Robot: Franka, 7 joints.
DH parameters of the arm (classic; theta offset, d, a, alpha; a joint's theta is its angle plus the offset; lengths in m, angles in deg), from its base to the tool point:
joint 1: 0 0.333 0 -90
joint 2: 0 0 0 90
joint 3: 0 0.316 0.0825 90
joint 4: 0 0 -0.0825 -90
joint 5: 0 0.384 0 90
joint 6: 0 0 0.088 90
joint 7: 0 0.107 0 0
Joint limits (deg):
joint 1: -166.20..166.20
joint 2: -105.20..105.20
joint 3: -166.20..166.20
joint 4: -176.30..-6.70
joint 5: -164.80..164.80
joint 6: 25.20..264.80
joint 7: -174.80..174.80
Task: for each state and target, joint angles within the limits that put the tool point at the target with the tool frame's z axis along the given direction. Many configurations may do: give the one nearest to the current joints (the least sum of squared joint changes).
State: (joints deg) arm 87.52 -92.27 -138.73 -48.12 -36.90 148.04 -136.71
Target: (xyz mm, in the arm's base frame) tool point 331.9 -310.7 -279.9 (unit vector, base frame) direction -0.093 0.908 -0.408
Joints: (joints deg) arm 118.72 -105.20 -165.42 -57.44 11.10 101.37 -136.71
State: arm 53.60 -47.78 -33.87 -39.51 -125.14 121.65 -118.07
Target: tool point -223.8 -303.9 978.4 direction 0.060 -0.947 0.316
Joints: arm 28.45 -77.99 -10.74 -85.24 -117.70 114.78 -118.07
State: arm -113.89 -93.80 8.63 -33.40 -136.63 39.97 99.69
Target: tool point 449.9 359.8 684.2 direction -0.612 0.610 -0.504
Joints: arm -130.54 -93.01 32.20 -76.37 -122.75 33.36 99.69
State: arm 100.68 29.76 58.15 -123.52 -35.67 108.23 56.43
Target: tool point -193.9 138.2 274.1 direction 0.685 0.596 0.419
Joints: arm 108.36 1.89 64.55 -161.66 -56.10 53.05 56.43
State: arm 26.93 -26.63 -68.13 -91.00 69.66 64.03 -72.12
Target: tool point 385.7 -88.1 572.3 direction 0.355 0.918 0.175
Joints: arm 19.28 -37.53 -37.76 -139.71 81.64 101.96 -72.12
